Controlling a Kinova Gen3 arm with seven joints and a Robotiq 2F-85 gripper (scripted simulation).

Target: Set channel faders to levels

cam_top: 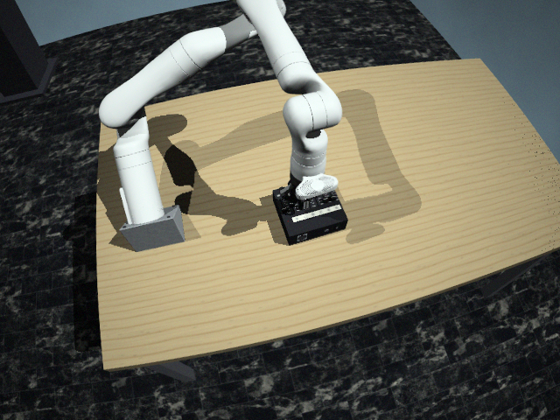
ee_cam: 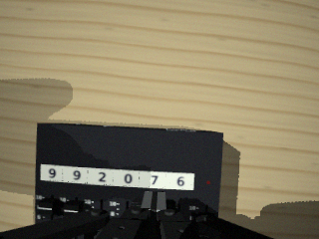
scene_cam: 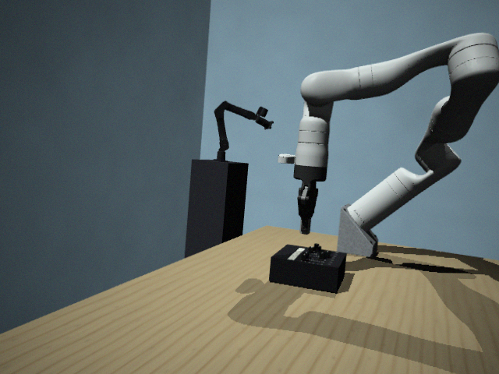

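Right now my hand is 5 cm past the master cap, 2 cm to the right of it and 5 cm above it.
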